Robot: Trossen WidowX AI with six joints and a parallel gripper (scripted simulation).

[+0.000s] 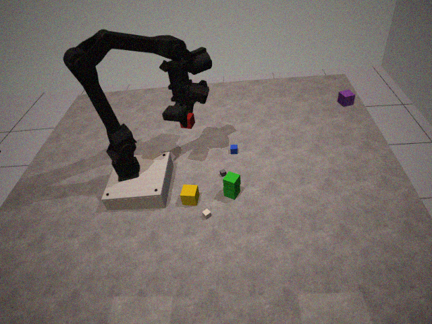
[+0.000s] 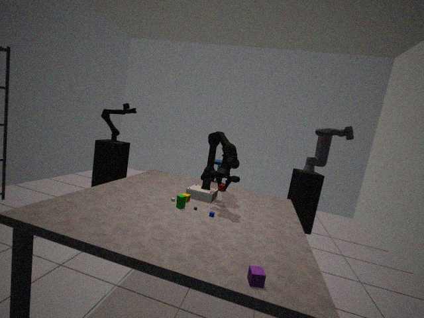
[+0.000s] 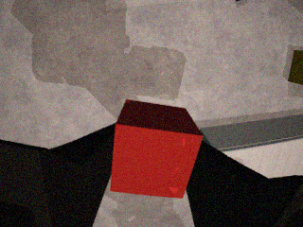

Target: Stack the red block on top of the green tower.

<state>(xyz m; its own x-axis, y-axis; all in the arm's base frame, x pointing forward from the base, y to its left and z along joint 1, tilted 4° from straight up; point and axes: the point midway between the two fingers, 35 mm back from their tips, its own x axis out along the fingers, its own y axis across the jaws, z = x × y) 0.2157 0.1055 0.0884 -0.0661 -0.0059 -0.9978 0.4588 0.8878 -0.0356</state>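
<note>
My gripper tip is now 8 cm short of the small grey block, 14 cm to the left of it and 12 cm above it. From my gripper tip the other things lie so: small blue block (14 cm ahead, 4 cm to the right, 11 cm below); then yellow block (3 cm behind, 22 cm to the right, 10 cm below); then red block (1 cm above).
</note>
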